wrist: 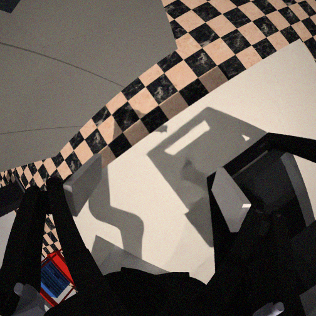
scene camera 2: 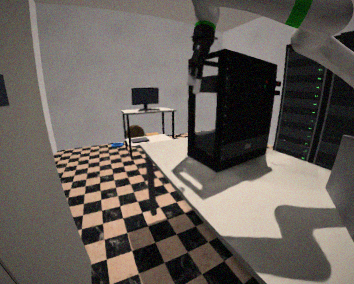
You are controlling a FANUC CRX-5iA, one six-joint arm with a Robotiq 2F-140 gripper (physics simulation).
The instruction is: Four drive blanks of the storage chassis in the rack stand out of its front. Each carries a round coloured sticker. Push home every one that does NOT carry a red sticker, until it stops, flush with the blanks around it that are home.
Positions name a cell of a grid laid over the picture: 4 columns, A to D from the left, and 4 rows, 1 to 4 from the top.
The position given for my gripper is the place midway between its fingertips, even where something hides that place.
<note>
In view: my gripper (scene camera 2: C2) and a black rack (scene camera 2: C2).
My gripper shows as well in the wrist view (wrist: C3).
</note>
